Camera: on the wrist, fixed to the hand. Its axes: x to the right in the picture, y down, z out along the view.
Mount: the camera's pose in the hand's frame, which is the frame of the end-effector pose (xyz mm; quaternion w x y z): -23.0 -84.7 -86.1 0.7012 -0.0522 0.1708 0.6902
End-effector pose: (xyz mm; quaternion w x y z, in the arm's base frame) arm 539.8 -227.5 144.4 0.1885 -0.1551 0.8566 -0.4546
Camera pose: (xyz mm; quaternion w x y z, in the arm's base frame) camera 528.1 -201.0 263.9 0.2915 0.5503 0.7636 -0.1704
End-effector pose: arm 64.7 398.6 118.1 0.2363 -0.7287 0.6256 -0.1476
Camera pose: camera 88.0 416.4 237.5 0.1227 -0.0663 0.9897 -0.0322
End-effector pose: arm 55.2 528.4 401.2 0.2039 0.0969 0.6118 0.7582
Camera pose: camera 57.9 456.4 301.6 0.4798 -0.3501 -0.3573 -0.7208
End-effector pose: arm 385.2 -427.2 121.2 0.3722 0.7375 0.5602 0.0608
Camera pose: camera 267.0 -397.8 138.1 0.1618 0.8740 -0.0558 0.4548
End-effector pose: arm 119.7 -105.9 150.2 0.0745 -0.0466 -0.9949 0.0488
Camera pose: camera 148.3 -184.4 240.4 0.1861 -0.7316 -0.6553 0.0257
